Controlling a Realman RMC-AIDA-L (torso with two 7-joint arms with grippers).
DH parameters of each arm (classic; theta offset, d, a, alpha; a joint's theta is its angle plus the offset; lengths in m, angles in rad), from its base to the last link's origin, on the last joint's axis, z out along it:
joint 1: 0 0.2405 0 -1.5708
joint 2: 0 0 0 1.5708
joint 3: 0 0.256 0 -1.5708
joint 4: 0 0 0 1.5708
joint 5: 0 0.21 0 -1.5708
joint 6: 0 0 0 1.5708
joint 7: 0 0.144 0 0
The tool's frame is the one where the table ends.
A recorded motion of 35 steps. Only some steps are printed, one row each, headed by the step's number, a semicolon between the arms.
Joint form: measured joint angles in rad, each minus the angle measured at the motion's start. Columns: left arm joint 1, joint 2, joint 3, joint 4, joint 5, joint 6, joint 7; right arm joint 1, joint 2, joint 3, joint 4, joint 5, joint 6, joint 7.
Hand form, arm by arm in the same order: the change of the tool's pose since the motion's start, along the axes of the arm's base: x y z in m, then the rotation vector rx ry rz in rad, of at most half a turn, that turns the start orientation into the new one. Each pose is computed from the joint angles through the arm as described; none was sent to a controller.
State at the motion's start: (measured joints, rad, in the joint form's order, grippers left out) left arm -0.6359 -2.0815 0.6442 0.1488 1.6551 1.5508 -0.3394; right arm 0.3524 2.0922 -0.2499 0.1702 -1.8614 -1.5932 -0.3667
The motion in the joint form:
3: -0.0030 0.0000 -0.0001 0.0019 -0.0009 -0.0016 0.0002; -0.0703 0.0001 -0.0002 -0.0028 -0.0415 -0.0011 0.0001
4: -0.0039 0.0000 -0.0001 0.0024 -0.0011 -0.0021 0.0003; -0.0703 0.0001 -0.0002 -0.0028 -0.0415 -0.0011 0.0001
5: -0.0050 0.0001 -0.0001 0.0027 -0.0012 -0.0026 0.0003; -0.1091 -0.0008 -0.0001 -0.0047 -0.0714 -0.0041 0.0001
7: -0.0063 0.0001 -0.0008 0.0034 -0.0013 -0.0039 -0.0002; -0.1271 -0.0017 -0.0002 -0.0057 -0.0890 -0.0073 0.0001
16: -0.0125 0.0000 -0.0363 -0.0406 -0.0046 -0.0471 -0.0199; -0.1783 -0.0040 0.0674 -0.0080 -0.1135 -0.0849 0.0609
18: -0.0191 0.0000 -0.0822 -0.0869 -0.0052 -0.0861 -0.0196; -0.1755 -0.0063 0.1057 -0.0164 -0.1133 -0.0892 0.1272
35: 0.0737 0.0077 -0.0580 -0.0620 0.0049 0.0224 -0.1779; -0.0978 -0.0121 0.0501 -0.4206 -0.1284 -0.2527 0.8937
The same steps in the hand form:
3: 0.0009 0.0012 0.0003 0.0025 0.0014 -0.0026; 0.0131 -0.0239 -0.0034 -0.0297 -0.0100 -0.0427
4: 0.0011 0.0015 0.0004 0.0032 0.0019 -0.0034; 0.0131 -0.0239 -0.0034 -0.0297 -0.0100 -0.0427
5: 0.0014 0.0019 0.0005 0.0036 0.0024 -0.0042; 0.0192 -0.0381 -0.0053 -0.0503 -0.0155 -0.0604
7: 0.0017 0.0025 0.0006 0.0046 0.0030 -0.0043; 0.0216 -0.0451 -0.0062 -0.0620 -0.0179 -0.0650
16: -0.0017 0.0048 -0.0046 -0.0053 -0.0185 0.0734; 0.0241 -0.0563 0.0065 -0.0272 0.0848 -0.1077
18: -0.0042 0.0069 -0.0093 -0.0015 -0.0400 0.1398; 0.0267 -0.0505 0.0125 -0.0268 0.1339 -0.1432
35: -0.0237 -0.0219 0.0002 -0.1239 -0.1493 0.2166; 0.0412 -0.0160 0.0739 -0.3907 0.3501 -0.1768

